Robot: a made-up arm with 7 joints. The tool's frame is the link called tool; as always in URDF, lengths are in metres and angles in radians. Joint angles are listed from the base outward.
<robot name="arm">
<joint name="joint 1" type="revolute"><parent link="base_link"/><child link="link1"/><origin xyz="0 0 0.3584"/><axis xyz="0 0 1"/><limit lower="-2.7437" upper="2.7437"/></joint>
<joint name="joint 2" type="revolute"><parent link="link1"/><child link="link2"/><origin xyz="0 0 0"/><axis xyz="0 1 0"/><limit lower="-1.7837" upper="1.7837"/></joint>
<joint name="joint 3" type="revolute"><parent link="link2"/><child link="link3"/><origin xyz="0 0 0.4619"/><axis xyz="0 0 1"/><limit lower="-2.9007" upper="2.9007"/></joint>
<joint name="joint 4" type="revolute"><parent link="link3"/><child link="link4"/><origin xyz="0.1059 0 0"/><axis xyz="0 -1 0"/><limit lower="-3.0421" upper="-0.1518"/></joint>
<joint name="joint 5" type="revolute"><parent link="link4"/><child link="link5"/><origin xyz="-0.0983 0 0.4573"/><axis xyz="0 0 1"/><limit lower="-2.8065" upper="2.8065"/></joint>
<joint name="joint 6" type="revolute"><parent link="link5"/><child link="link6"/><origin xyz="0 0 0"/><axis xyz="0 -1 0"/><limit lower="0.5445" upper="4.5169"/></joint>
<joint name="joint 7" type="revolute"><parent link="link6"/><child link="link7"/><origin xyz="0.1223 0 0"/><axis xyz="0 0 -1"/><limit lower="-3.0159" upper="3.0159"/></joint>
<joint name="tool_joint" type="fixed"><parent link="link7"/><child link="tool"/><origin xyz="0 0 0" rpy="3.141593 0 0"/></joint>
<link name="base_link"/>
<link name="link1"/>
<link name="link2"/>
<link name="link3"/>
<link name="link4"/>
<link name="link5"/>
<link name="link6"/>
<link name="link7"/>
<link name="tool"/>
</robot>
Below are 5 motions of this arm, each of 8 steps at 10 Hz.
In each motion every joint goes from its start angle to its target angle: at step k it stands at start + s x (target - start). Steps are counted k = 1, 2, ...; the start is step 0. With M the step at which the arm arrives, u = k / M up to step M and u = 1 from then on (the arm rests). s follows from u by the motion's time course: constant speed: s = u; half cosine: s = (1 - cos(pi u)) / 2; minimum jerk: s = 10 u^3 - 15 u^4 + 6 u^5.
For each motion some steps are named. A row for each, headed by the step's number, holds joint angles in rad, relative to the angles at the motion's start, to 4 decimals.
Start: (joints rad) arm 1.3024 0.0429 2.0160 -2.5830 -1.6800 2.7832 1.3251
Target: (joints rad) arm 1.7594 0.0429 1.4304 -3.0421 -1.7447 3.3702 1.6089
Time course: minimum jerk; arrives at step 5
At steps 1, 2, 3, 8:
1: 0.0265 0.0000 -0.0339 -0.0266 -0.0037 0.0340 0.0164
2: 0.1451 0.0000 -0.1859 -0.1457 -0.0205 0.1863 0.0901
3: 0.3119 0.0000 -0.3997 -0.3134 -0.0442 0.4007 0.1937
8: 0.4570 0.0000 -0.5856 -0.4591 -0.0647 0.5870 0.2838

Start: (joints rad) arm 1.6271 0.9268 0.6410 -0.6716 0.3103 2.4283 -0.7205
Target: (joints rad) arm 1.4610 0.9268 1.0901 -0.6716 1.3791 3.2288 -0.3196
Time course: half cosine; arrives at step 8
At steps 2, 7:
2: -0.0243 0.0000 0.0658 0.0000 0.1565 0.1172 0.0587
7: -0.1598 0.0000 0.4320 0.0000 1.0281 0.7700 0.3856

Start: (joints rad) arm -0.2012 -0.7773 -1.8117 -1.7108 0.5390 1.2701 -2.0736
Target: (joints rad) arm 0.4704 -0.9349 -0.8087 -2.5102 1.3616 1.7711 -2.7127
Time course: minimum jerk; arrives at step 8
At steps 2, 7, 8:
2: 0.0695 -0.0163 0.1038 -0.0828 0.0852 0.0519 -0.0662
7: 0.6608 -0.1551 0.9869 -0.7866 0.8094 0.4930 -0.6288
8: 0.6716 -0.1576 1.0030 -0.7994 0.8226 0.5010 -0.6391

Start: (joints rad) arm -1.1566 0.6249 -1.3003 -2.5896 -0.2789 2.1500 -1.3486
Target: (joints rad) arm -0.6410 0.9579 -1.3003 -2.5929 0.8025 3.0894 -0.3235
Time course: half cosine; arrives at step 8
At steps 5, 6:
5: 0.3565 0.2302 0.0000 -0.0023 0.7476 0.6494 0.7087
6: 0.4401 0.2842 0.0000 -0.0028 0.9230 0.8018 0.8750

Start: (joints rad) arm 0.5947 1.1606 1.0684 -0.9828 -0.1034 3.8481 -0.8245
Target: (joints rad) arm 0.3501 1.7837 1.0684 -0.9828 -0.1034 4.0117 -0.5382
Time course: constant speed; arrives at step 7
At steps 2, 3, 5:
2: -0.0699 0.1780 0.0000 0.0000 0.0000 0.0467 0.0818
3: -0.1048 0.2670 0.0000 0.0000 0.0000 0.0701 0.1227
5: -0.1747 0.4451 0.0000 0.0000 0.0000 0.1169 0.2045

